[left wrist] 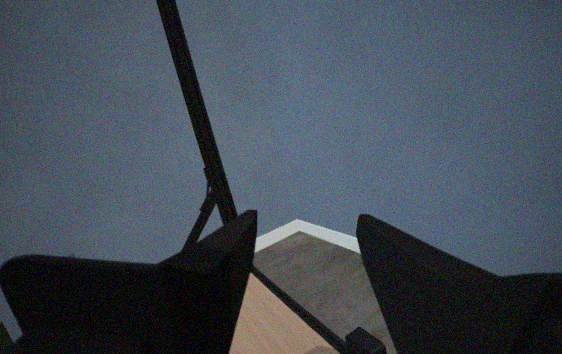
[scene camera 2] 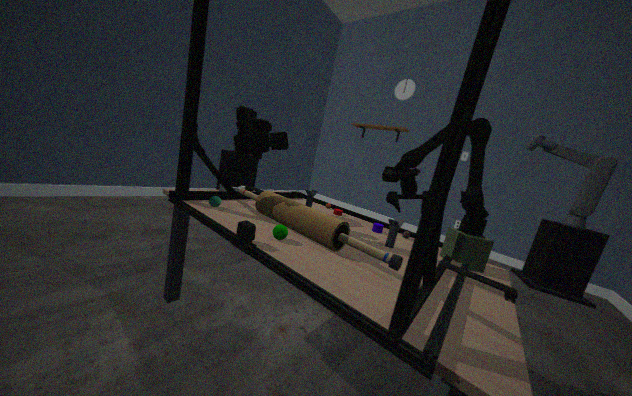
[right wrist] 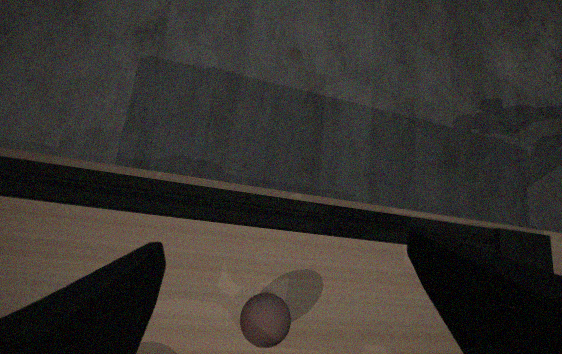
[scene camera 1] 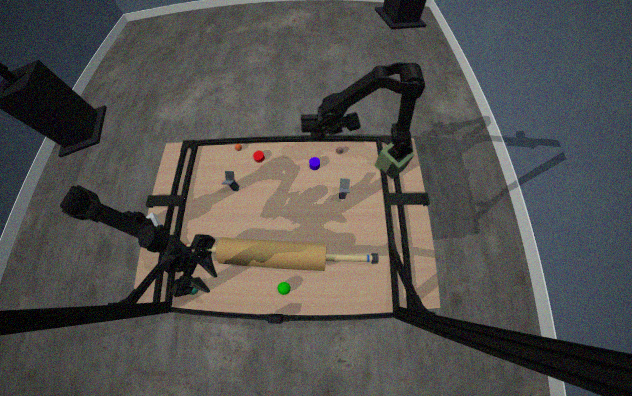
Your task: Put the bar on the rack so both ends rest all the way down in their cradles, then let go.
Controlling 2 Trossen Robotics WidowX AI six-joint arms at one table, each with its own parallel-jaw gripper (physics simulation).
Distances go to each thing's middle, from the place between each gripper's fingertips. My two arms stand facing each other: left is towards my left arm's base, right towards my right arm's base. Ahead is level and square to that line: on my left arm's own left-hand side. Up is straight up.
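Scene:
Position of my right gripper relative to the brown ball point(right wrist: 265, 315): 90 mm above it, 50 mm past it and 10 mm to the left of it. By its middle, the ball is nearer to my right gripper than to my left gripper.
My left gripper, relative to the ball: 27 cm above it, 44 cm short of it, 51 cm to the left of it.

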